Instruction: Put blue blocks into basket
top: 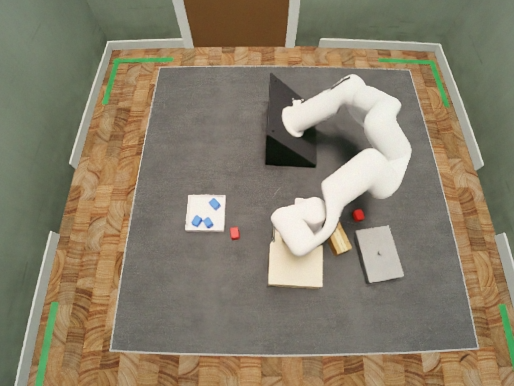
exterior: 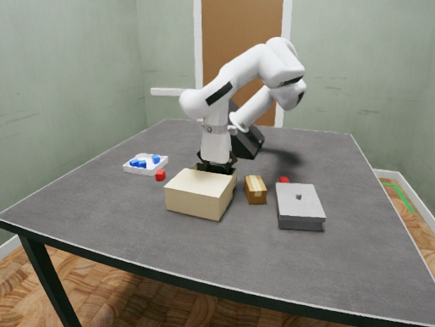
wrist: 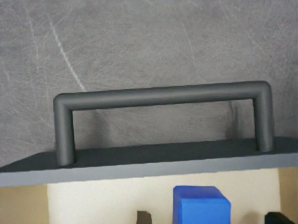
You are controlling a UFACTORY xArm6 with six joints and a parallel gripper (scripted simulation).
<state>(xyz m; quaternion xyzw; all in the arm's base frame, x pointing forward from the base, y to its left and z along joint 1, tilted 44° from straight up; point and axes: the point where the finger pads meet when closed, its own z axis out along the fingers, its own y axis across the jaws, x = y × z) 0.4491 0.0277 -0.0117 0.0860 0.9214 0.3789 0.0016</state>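
Right now the light wooden cabinet is 60 mm ahead of my hand, 30 mm below it and 20 mm to the right of it. From my hand the other things lie so: flat lid 290 mm to the left, 70 mm ahead, 20 mm below; then grey metal box 290 mm to the left, 70 mm ahead, 50 mm below; then brown cardboard box 140 mm to the left, 40 mm below, 10 mm ahead.
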